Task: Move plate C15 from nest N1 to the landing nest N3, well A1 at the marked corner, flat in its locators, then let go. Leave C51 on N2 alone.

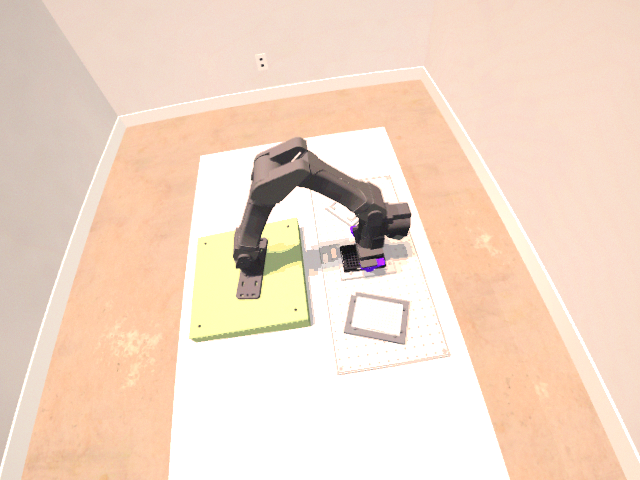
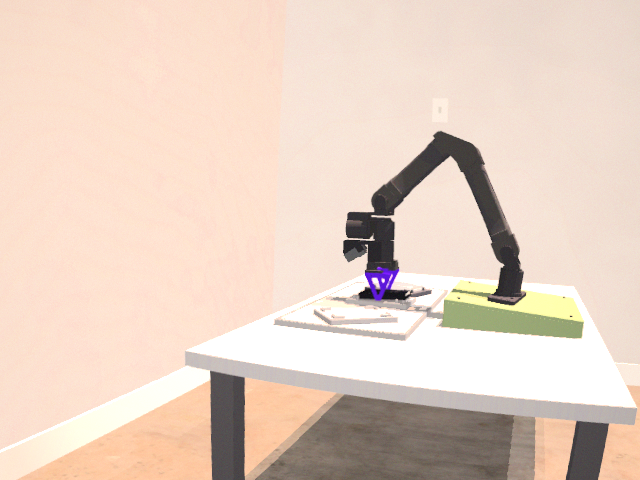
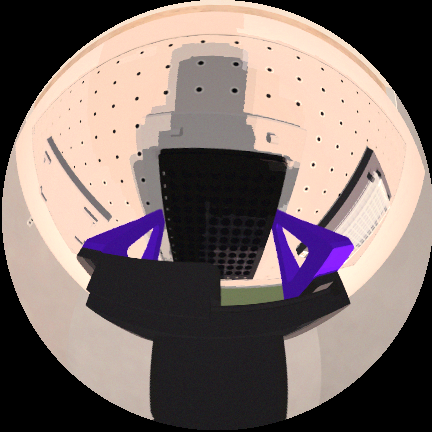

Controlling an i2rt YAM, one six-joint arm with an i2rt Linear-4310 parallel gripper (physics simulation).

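Observation:
A black well plate [image 1: 350, 257] [image 2: 396, 293] [image 3: 221, 201], which I take for C15, lies flat on the middle nest [image 1: 356, 276] of the perforated board. My gripper [image 1: 368, 264] [image 2: 379, 290] [image 3: 217, 214] is open, low over the plate. Its purple fingers stand on either side of the plate's long sides, and nothing is gripped. A white plate [image 1: 377, 314] [image 3: 368, 213] lies in a grey-framed nest [image 1: 353, 316] at the front of the board. A third, white nest [image 1: 336, 209] lies at the back, partly hidden by the arm; I see no plate on it.
The nests sit on a pale perforated board [image 1: 392, 356] [image 2: 361, 330] on the white table [image 1: 289, 413]. The arm's base stands on a green block [image 1: 222, 310] [image 2: 511, 314] left of the board.

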